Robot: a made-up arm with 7 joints. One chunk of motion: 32 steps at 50 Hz.
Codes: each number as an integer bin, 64 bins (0 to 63) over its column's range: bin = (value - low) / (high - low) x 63, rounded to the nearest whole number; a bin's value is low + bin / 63 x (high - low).
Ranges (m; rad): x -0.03..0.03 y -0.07..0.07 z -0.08..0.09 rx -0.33..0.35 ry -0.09..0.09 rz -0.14..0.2
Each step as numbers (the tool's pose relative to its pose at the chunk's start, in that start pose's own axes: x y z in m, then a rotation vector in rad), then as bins.
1 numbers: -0.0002 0.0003 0.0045 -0.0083 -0.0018 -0.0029
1 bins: 31 32 31 30 31 25
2 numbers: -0.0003 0.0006 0.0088 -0.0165 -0.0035 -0.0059
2 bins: 31 32 33 29 30 25
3 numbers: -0.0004 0.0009 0.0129 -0.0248 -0.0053 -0.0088
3 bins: 31 32 34 28 30 24
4 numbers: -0.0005 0.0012 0.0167 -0.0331 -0.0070 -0.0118
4 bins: 31 32 36 28 29 24
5 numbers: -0.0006 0.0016 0.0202 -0.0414 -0.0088 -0.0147
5 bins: 31 32 37 27 28 23
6 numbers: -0.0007 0.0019 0.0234 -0.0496 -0.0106 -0.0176
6 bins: 31 32 38 26 28 23
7 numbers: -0.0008 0.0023 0.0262 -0.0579 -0.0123 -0.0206
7 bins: 31 33 39 25 27 22
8 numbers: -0.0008 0.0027 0.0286 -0.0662 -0.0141 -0.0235
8 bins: 31 33 40 24 27 22
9 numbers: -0.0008 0.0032 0.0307 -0.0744 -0.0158 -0.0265
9 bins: 31 33 41 24 26 21
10 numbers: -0.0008 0.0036 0.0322 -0.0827 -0.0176 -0.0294
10 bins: 31 33 42 23 25 20
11 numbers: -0.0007 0.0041 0.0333 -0.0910 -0.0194 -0.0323
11 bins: 31 33 42 22 25 20
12 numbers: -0.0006 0.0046 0.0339 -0.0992 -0.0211 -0.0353
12 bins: 31 34 42 21 24 19
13 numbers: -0.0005 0.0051 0.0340 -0.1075 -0.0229 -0.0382
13 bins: 31 34 42 21 23 19
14 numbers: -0.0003 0.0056 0.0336 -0.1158 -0.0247 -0.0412
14 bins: 31 34 42 20 23 18
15 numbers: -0.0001 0.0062 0.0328 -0.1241 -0.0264 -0.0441
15 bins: 31 34 42 19 22 18
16 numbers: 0.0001 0.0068 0.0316 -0.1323 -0.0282 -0.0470
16 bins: 32 35 41 18 22 17
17 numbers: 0.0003 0.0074 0.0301 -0.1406 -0.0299 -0.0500
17 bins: 32 35 41 18 21 17
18 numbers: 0.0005 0.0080 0.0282 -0.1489 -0.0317 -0.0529
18 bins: 32 35 40 17 20 16
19 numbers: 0.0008 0.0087 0.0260 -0.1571 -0.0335 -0.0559
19 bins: 32 35 39 16 20 16
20 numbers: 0.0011 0.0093 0.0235 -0.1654 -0.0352 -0.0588
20 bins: 33 36 38 15 19 15
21 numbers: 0.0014 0.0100 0.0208 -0.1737 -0.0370 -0.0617
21 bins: 33 36 37 14 19 15
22 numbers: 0.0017 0.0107 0.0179 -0.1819 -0.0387 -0.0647
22 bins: 33 36 36 14 18 14
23 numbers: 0.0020 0.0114 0.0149 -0.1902 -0.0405 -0.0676
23 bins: 34 37 35 13 17 13
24 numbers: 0.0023 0.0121 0.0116 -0.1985 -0.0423 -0.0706
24 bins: 34 37 34 12 17 13
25 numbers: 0.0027 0.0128 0.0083 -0.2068 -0.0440 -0.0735
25 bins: 34 37 33 11 16 12
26 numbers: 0.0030 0.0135 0.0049 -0.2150 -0.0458 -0.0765
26 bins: 35 38 31 11 15 12
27 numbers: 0.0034 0.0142 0.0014 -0.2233 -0.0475 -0.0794
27 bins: 35 38 30 10 15 11
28 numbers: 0.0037 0.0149 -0.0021 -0.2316 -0.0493 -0.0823
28 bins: 35 38 29 9 14 11
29 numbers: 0.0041 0.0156 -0.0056 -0.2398 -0.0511 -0.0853
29 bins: 36 39 28 8 14 10
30 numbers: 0.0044 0.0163 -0.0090 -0.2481 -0.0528 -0.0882
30 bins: 36 39 26 8 13 10
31 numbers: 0.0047 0.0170 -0.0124 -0.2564 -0.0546 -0.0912
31 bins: 36 39 25 7 12 9
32 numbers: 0.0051 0.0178 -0.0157 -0.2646 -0.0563 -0.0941
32 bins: 37 40 24 6 12 9
